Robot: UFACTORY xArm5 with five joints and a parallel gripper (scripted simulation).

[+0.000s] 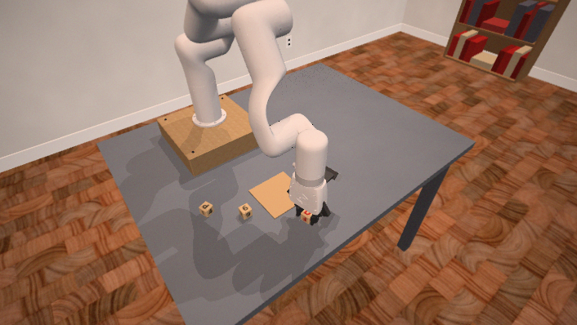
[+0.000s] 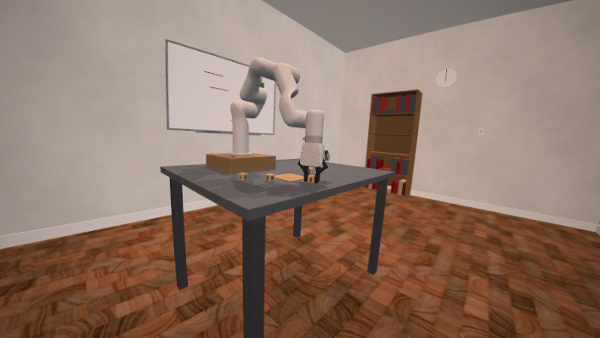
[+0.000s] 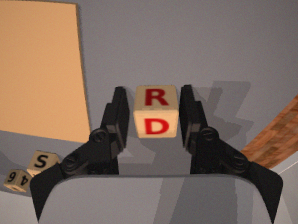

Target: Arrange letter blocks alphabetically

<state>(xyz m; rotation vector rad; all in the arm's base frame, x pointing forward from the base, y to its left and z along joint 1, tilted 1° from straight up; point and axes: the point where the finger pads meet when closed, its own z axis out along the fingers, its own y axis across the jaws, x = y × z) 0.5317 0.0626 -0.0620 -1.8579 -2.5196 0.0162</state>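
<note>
My gripper is now 1 cm above the wooden block. The rest, counted from my hand: tan mat: 13 cm behind, 2 cm to the right, 2 cm below.
</note>
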